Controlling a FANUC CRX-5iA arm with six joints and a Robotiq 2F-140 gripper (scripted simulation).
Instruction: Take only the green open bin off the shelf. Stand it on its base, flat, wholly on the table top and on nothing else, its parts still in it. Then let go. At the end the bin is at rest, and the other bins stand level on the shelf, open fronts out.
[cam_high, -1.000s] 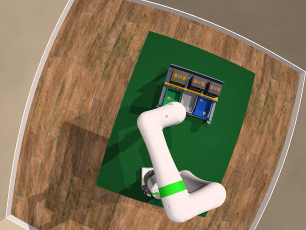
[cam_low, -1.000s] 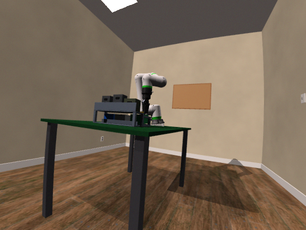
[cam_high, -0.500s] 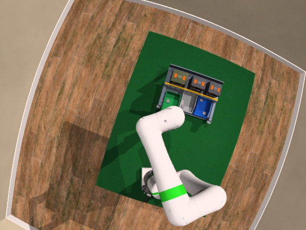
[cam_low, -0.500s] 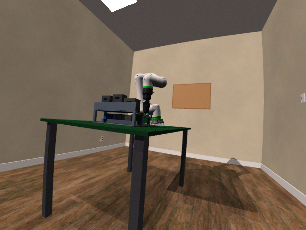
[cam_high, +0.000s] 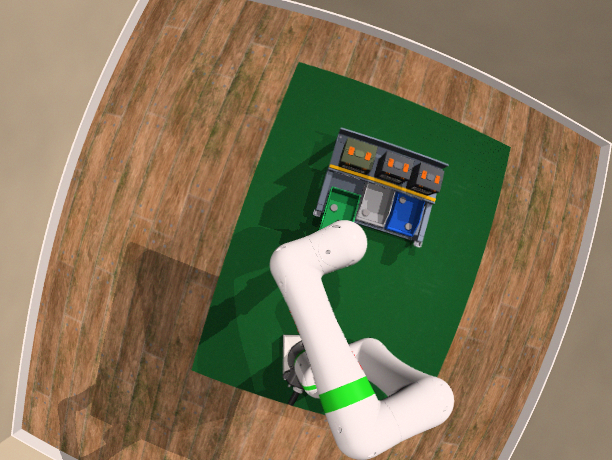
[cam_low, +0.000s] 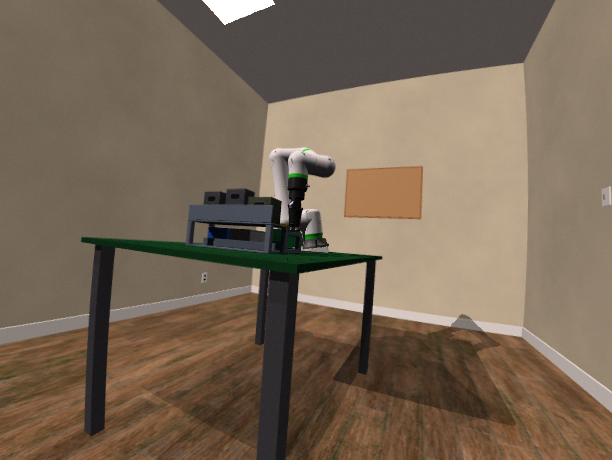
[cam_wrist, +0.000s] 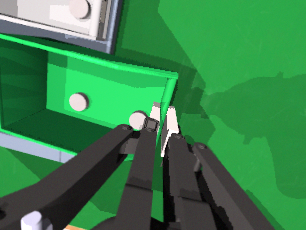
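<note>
Right now the green open bin is 8 cm ahead of my hand, 1 cm to the left of it and 2 cm below it. Also, from my hand: grey bin (19 cm ahead, 8 cm to the right, 4 cm below); blue bin (21 cm ahead, 19 cm to the right, 4 cm below).
</note>
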